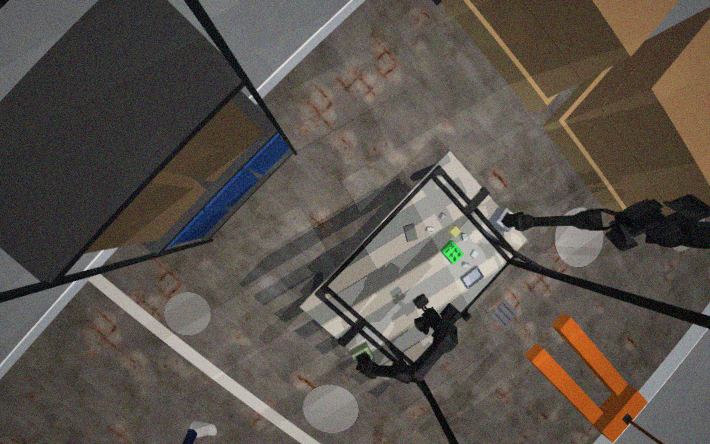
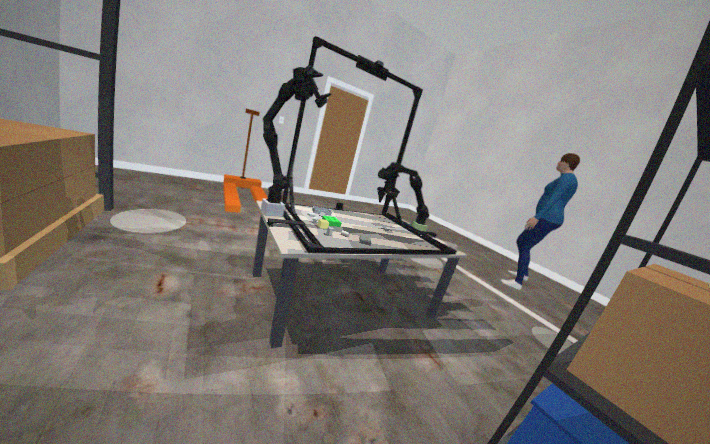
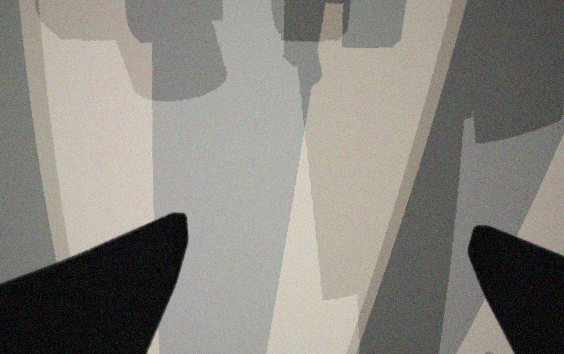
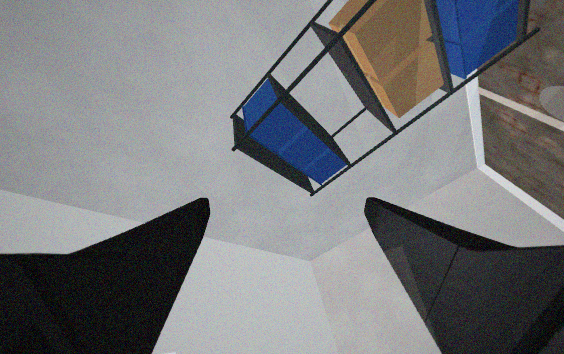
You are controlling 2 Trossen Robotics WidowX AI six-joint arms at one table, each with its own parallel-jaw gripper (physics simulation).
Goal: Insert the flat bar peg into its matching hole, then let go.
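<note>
A bright green hole board (image 1: 452, 252) (image 2: 332, 220) lies on the table (image 1: 393, 253) (image 2: 284, 244) toward its right end. Several small grey pegs (image 1: 430, 228) lie around it, too small to tell which is the flat bar. My left gripper (image 1: 421, 302) (image 2: 388, 194) is open and empty and hangs above the table's near half, well away from the board. My right gripper (image 2: 322, 99) (image 4: 288, 204) is open and empty, raised high and pointing at the wall.
A yellow block (image 1: 454, 231) (image 2: 323, 224), a dark grey slab (image 1: 410, 232) (image 2: 365, 239) and a grey tray (image 1: 471, 277) lie near the board. A black frame (image 2: 410, 119) arches over the table. A shelf rack (image 1: 173, 79) (image 4: 268, 159), orange blocks (image 1: 551, 370) and a person (image 2: 547, 211) stand around.
</note>
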